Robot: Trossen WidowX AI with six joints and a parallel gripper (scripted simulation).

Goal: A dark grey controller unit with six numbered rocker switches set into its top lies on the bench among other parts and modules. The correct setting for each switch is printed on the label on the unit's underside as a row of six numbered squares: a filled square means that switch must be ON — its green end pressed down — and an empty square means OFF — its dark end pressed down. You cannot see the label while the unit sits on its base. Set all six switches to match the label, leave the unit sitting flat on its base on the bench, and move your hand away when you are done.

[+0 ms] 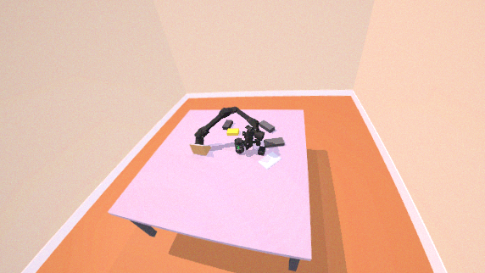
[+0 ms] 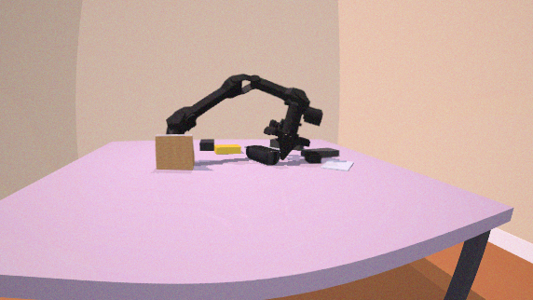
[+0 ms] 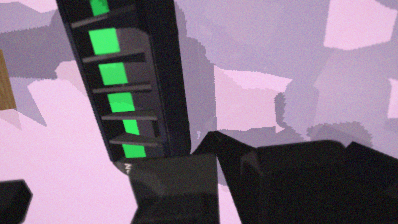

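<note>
The small dark cube is 120 mm ahead of my gripper tip, 20 mm to the right of it and 10 mm above it. Also, from my gripper tip: flat dark module 220 mm ahead, 80 mm to the left; then white sheet 180 mm ahead, 100 mm to the right, 10 mm below; then yellow block 150 mm behind, 230 mm to the left.
</note>
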